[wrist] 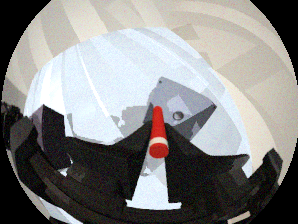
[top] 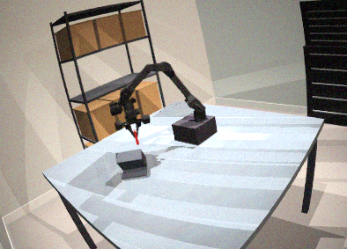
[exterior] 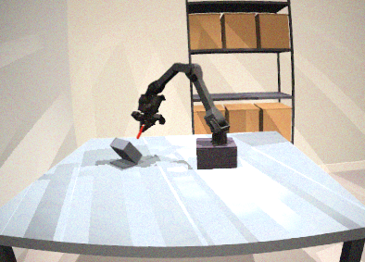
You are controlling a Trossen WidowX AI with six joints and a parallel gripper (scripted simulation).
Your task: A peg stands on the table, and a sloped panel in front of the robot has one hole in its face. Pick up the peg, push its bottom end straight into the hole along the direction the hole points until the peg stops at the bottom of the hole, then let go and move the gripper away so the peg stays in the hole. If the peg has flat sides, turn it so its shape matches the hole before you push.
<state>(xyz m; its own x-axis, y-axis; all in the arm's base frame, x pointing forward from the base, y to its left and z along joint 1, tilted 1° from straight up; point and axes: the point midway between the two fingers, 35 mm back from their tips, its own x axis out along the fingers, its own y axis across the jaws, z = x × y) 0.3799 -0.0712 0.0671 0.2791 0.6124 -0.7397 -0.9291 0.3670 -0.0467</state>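
Now: the panel 80 mm ahead of my gripper tip, 40 mm to the left of it and 80 mm below it. From my gripper tip the other things lie so: red peg 10 mm to the right, 10 mm above.
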